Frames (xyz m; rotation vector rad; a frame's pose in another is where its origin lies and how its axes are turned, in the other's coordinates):
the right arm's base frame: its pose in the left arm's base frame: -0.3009 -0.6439 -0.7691 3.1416 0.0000 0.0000
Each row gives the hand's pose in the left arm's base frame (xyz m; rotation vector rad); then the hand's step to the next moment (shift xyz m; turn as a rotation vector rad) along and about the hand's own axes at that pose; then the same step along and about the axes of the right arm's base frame.
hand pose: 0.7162 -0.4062 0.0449 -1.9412 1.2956 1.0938
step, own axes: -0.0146 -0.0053 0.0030 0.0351 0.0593 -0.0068
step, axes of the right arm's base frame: 0.0010 -0.0113 -0.0110 -0.0456 0.0444 0.0272
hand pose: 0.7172 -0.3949 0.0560 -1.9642 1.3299 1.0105
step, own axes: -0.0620 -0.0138 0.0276 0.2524 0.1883 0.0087
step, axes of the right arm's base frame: -0.0087 -0.0584 -0.0362 -0.1214 0.1902 0.2198
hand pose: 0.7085 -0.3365 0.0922 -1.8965 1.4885 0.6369
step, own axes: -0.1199 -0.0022 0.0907 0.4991 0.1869 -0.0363
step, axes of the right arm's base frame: -0.0259 -0.1462 -0.0238 -0.0608 0.3862 0.3640
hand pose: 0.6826 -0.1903 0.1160 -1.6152 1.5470 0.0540
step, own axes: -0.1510 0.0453 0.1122 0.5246 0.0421 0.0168
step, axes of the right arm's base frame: -0.0137 -0.1929 0.0074 0.0920 0.3973 0.3331
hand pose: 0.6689 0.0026 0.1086 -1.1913 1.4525 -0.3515
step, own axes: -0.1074 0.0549 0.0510 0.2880 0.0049 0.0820
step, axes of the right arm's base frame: -0.0006 -0.1309 -0.0033 0.1222 0.1969 0.1898
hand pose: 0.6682 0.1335 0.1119 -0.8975 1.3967 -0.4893
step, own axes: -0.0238 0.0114 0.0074 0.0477 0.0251 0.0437
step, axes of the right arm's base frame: 0.0012 -0.0268 -0.0056 0.0443 0.0107 0.0523
